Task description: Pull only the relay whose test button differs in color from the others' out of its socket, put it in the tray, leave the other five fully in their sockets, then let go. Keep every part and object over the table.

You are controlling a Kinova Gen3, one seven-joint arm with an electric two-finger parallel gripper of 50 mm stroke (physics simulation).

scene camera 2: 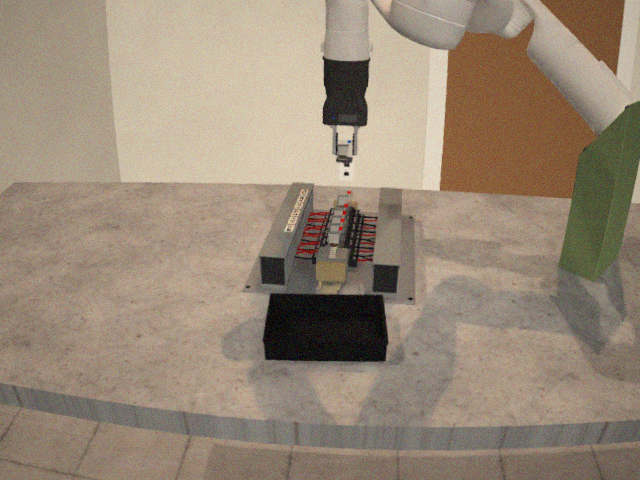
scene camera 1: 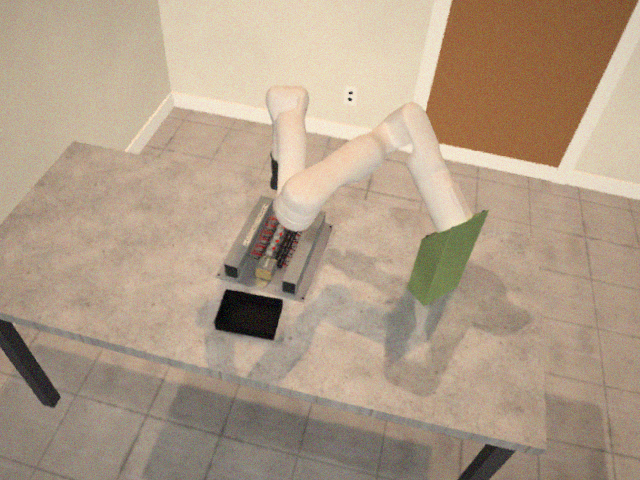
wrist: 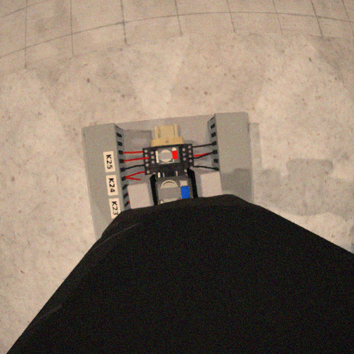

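Pixels of known places: gripper, fingertip midpoint: [scene camera 2: 344, 153]; arm's base, link origin: [scene camera 2: 617, 121] [scene camera 1: 454, 225].
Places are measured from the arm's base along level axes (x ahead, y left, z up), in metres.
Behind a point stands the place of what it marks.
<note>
My gripper [scene camera 2: 344, 151] @[z -0.123, x 0.457, y -0.144 m] [wrist: 172, 183] is shut on the relay with the blue test button [scene camera 2: 343, 149] @[z -0.111, x 0.461, y -0.129 m] [wrist: 170, 192], holding it high above the socket row, clear of its socket. In scene camera 1 the fingers are hidden behind the arm. Several relays with red test buttons stand in the row; the one nearest the rail's far end [scene camera 2: 343, 199] @[z -0.220, x 0.457, y -0.158 m] shows beyond a gap, and a red-button relay [wrist: 166, 155] sits in its socket in the wrist view. The black tray [scene camera 1: 245, 331] @[z -0.260, x 0.498, y 0.241 m] [scene camera 2: 325, 351] @[z -0.261, x 0.502, y 0.241 m] stands in front of the panel; its dark inside shows no relay.
Grey wire ducts [scene camera 1: 306, 260] @[z -0.221, x 0.372, y 0.001 m] [scene camera 2: 386, 237] @[z -0.215, x 0.397, y 0.006 m] [scene camera 2: 284, 227] @[z -0.215, x 0.562, y -0.033 m] [wrist: 233, 150] run along both sides of the socket row, with red and black wires between. A tan end block [scene camera 1: 264, 272] @[z -0.239, x 0.484, y 0.052 m] [scene camera 2: 330, 271] @[z -0.250, x 0.489, y 0.052 m] stands at the row's near end. The green arm mount [scene camera 1: 444, 263] @[z -0.099, x 0.003, y 0.047 m] [scene camera 2: 594, 206] @[z -0.142, x 0.041, y 0.038 m] is at the right.
</note>
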